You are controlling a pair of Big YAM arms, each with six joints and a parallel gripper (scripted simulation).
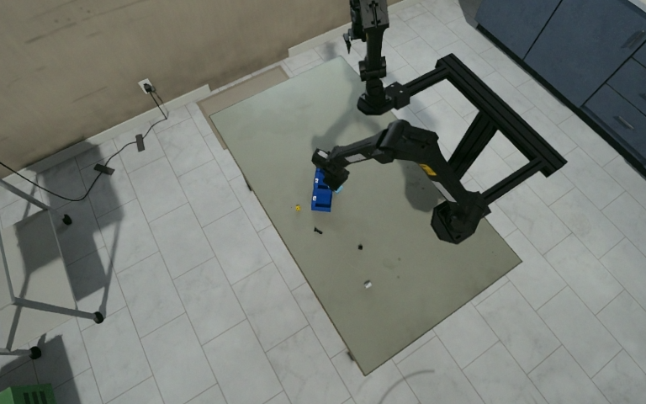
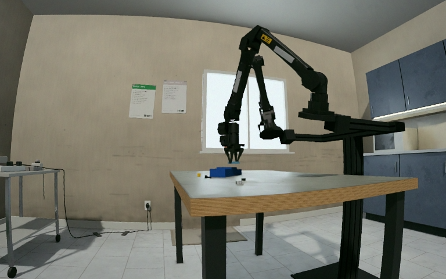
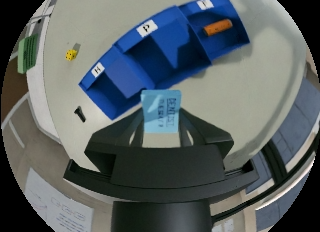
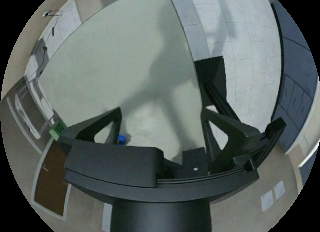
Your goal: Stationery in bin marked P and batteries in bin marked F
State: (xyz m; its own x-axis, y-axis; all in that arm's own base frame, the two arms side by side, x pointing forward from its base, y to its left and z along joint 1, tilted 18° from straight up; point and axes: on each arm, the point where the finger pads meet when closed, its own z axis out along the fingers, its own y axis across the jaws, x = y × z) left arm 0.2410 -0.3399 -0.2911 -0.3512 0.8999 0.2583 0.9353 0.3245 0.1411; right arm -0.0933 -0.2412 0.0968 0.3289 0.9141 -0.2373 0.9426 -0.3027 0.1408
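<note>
My left hand is 6 cm to the left of the blue three-compartment bin row, 5 cm above it and 3 cm short of it. Round my left hand: light blue pad (right at my left hand); then yellow piece (18 cm ahead, 7 cm below); then orange battery (13 cm to the right, 6 cm below, 2 cm behind).
</note>
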